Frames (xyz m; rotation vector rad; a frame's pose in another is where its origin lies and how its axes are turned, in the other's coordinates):
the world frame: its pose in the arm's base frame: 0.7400 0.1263 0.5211 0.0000 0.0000 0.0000
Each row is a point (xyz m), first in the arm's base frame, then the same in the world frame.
Working: the arm's base frame: its pose in the world frame: -0.7400 -0.1263 -0.5211 0.0000 0.0000 0.0000

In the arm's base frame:
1: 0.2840 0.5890 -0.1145
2: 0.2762 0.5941 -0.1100
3: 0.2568 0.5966 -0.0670
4: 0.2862 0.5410 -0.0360
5: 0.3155 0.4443 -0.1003
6: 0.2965 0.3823 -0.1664
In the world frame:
1: -0.4560 0.4627 -0.6356
2: -0.4638 0.4678 -0.6311
3: -0.4832 0.4703 -0.5881
4: -0.4538 0.4147 -0.5571
5: -0.4245 0.3180 -0.6214
6: -0.4435 0.2560 -0.6875

